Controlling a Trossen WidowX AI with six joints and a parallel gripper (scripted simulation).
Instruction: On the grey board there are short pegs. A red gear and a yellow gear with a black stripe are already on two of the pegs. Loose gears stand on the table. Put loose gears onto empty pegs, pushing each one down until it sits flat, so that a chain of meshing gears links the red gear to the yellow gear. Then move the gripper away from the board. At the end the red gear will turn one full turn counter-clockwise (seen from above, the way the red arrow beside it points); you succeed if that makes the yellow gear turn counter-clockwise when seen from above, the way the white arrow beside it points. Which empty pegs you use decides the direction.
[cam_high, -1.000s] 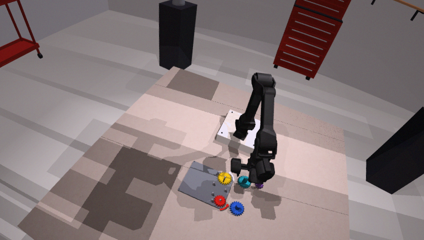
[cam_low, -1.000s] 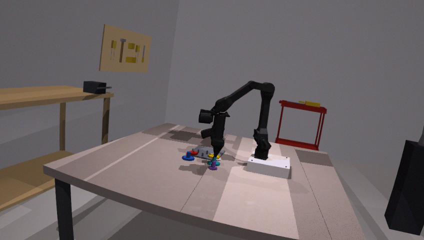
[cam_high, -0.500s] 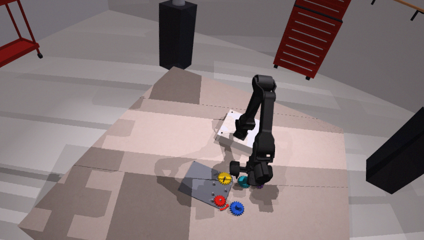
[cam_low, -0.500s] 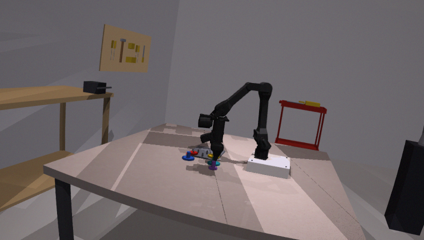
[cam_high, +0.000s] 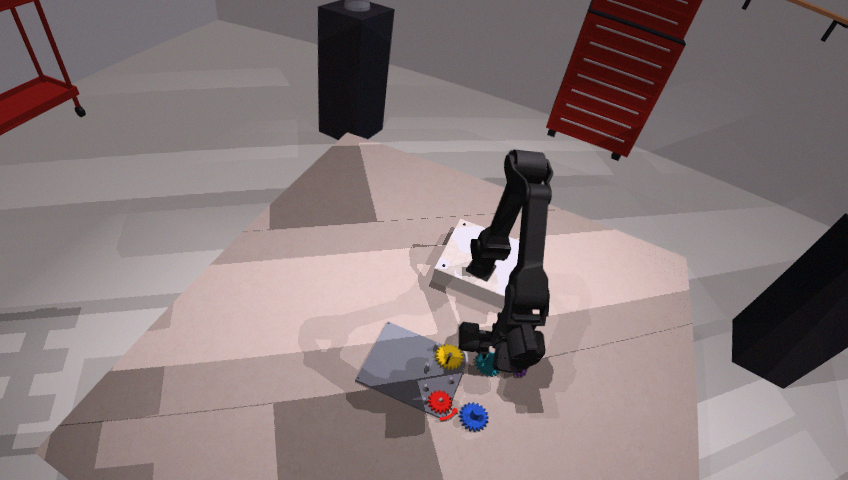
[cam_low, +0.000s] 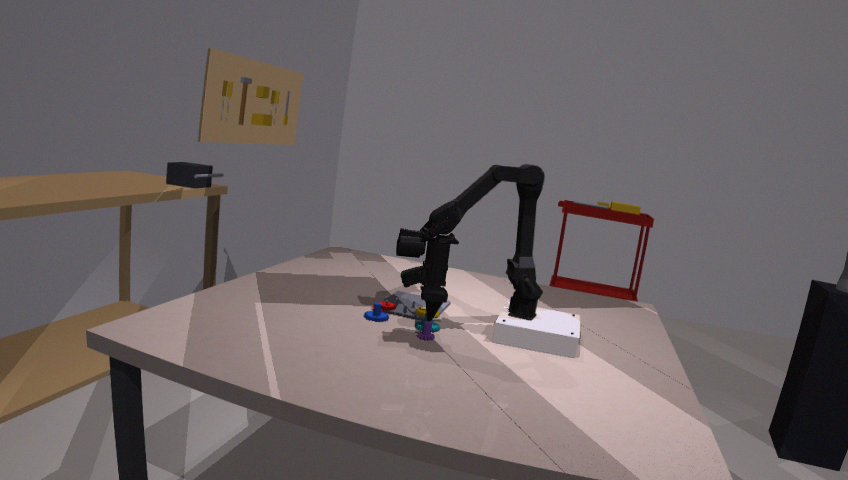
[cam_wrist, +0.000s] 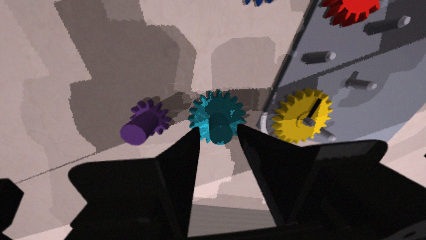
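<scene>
Right now my gripper tip is 150 mm short of the red gear, 50 mm to the left of it and 10 mm above it. From my gripper tip the other things lie so: small purple gear: 30 mm behind, 70 mm to the left, 10 mm below; teal gear: 10 mm below; white arrow: 10 mm ahead, 60 mm to the right, 20 mm below.
</scene>
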